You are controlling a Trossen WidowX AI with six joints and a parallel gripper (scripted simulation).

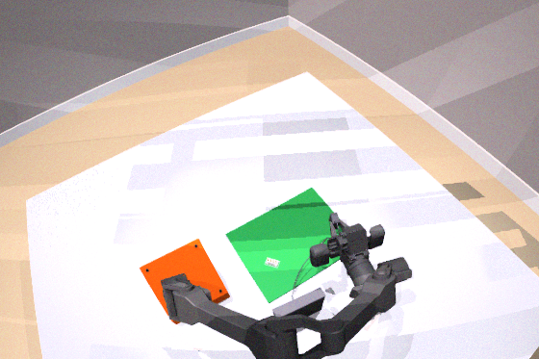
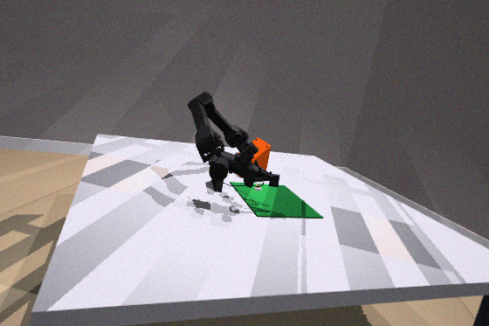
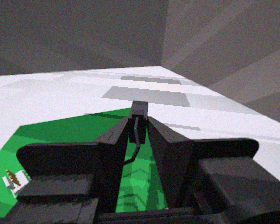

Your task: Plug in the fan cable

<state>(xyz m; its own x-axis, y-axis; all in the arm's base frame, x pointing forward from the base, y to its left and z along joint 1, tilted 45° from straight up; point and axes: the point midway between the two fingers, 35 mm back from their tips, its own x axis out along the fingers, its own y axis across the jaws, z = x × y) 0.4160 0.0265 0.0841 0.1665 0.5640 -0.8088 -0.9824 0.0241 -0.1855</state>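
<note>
The green board lies 12 cm below my gripper tip, 10 cm behind it and 5 cm to the left of it. Round my gripper tip: dark fan block: 18 cm behind, 14 cm to the right, 5 cm below; dark plug: 1 cm below.
</note>
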